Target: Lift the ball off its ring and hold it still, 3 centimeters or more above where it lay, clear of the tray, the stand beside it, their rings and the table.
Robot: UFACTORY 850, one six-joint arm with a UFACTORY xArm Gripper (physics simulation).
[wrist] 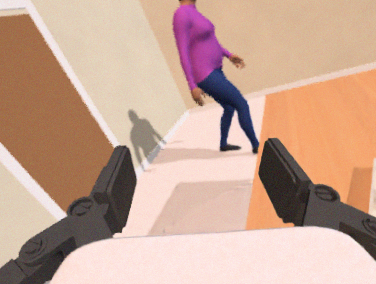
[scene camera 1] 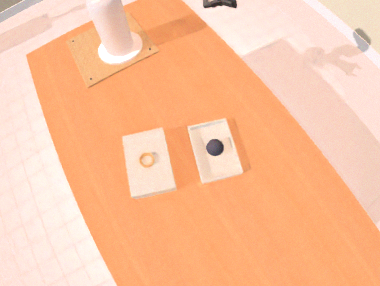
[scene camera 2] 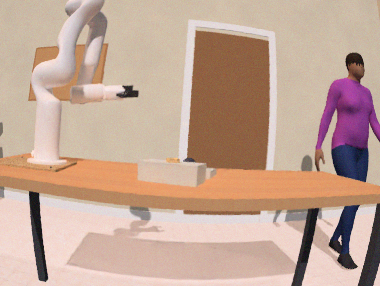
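The dark ball [scene camera 1: 215, 147] [scene camera 2: 189, 160] rests inside the open white tray [scene camera 1: 223, 177] [scene camera 2: 211, 173]; a ring under it is hidden in scene camera 1. Beside the tray is a white block-like stand [scene camera 1: 151, 181] [scene camera 2: 170, 173], with an orange ring [scene camera 1: 140, 161] [scene camera 2: 172, 160] on its top. My gripper [scene camera 2: 136, 91] [wrist: 197, 159] is open with nothing between its fingers. It is high above the table, pointing sideways, well away from the ball and tray. In scene camera 1 part of it shows at the top edge. The ball does not show in the wrist view.
The wooden table [scene camera 1: 175, 240] [scene camera 2: 260, 185] [wrist: 320, 120] carries the arm's base plate [scene camera 1: 82, 62] [scene camera 2: 55, 166] at one end. A person in a purple top [scene camera 2: 352, 115] [wrist: 200, 45] stands beyond the table. A brown door [scene camera 2: 230, 100] [wrist: 45, 110] is in the wall behind.
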